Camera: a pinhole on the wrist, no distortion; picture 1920 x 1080 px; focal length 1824.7 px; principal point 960.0 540.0 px. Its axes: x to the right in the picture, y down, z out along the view. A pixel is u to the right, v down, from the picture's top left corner.
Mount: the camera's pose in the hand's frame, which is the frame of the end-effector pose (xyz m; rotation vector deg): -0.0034 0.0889 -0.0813 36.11 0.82 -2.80
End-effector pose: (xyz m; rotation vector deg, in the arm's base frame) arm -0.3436 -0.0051 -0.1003 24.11 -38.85 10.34
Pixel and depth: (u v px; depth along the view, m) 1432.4 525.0 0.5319
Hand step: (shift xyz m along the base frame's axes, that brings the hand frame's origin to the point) -0.0232 -0.3553 0.2500
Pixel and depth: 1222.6 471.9 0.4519
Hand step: -0.0514 -0.2908 0.1670
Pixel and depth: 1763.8 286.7 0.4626
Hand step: 0.0811 -0.3225 0.2222
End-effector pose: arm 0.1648 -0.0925 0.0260 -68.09 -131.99 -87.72
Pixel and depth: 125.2 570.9 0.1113
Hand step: 0.0583 -0.0151 -0.0130
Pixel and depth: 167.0 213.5 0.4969
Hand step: 0.0566 0.0598 -0.4355
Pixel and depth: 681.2 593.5 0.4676
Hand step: 0.0275 0.1832 -0.3083
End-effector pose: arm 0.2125 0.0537 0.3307 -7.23 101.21 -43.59
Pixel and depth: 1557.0 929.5 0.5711
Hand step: 0.2890 -0.3986 -0.1310
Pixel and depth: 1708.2 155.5 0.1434
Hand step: -0.0114 -0.0482 -0.0339
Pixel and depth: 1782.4 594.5 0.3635
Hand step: 0.1007 -0.2603 -0.0940
